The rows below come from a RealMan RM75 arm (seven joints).
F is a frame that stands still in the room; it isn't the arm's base.
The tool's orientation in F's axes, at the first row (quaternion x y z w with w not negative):
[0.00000, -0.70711, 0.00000, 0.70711]
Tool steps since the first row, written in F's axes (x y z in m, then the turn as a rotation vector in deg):
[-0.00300, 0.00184, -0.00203, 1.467, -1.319, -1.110]
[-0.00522, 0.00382, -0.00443, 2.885, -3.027, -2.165]
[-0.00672, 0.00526, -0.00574, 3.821, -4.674, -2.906]
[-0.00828, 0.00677, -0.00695, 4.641, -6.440, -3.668]
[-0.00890, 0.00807, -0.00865, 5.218, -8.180, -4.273]
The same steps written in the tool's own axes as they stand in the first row. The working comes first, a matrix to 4 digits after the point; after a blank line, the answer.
The tool's axes in the first row as the columns of a matrix, in F's axes (used below as rounded here):
[0.0000, 0.0000, -1.0000]
[0.0000, 1.0000, 0.0000]
[1.0000, 0.0000, 0.0000]

[-0.00203, 0.00184, 0.00300, -1.110, -1.319, -1.467]
[-0.00443, 0.00382, 0.00522, -2.165, -3.027, -2.885]
[-0.00574, 0.00526, 0.00672, -2.906, -4.674, -3.821]
[-0.00695, 0.00677, 0.00828, -3.668, -6.440, -4.641]
[-0.00865, 0.00807, 0.00890, -4.273, -8.180, -5.218]

